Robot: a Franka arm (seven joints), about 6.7 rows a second.
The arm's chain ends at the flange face. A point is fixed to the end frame.
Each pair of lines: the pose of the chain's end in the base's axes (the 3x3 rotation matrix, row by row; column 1 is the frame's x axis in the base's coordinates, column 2 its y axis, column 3 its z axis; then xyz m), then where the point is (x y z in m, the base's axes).
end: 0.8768 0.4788 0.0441; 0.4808 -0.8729 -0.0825; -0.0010 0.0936 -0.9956; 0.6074 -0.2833 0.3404
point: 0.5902 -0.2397 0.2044
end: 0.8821 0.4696 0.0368; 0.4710 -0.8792 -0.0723; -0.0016 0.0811 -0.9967; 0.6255 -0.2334 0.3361
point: 0.6079 -0.1882 0.2007
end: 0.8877 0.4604 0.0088; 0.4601 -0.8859 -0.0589; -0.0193 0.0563 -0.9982; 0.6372 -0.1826 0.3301
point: 0.6165 -0.1353 0.1959
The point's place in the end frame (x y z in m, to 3 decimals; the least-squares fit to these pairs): 0.006 -0.059 0.131
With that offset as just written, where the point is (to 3 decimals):
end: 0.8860 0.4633 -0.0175; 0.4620 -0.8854 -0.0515; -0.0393 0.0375 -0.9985; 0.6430 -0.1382 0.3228
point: 0.619 -0.090 0.190
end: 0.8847 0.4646 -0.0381; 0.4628 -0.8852 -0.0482; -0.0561 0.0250 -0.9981; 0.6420 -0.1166 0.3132
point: 0.615 -0.068 0.181
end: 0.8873 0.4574 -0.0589; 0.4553 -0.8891 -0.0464; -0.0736 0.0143 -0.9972; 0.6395 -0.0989 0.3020
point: 0.610 -0.050 0.170
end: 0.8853 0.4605 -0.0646; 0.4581 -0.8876 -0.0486; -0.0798 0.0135 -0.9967; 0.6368 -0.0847 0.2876
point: 0.606 -0.036 0.156
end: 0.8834 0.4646 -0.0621; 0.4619 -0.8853 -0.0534; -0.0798 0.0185 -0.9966; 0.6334 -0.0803 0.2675
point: 0.603 -0.032 0.135
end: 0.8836 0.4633 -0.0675; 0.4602 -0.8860 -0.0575; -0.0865 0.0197 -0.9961; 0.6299 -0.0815 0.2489
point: 0.599 -0.034 0.117
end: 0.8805 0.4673 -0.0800; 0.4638 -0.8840 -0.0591; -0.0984 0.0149 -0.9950; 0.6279 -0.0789 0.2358
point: 0.595 -0.032 0.104
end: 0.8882 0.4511 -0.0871; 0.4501 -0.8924 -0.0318; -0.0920 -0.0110 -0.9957; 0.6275 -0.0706 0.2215
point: 0.595 -0.019 0.091
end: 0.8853 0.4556 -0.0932; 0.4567 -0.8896 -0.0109; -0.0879 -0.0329 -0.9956; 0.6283 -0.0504 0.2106
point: 0.595 0.003 0.082
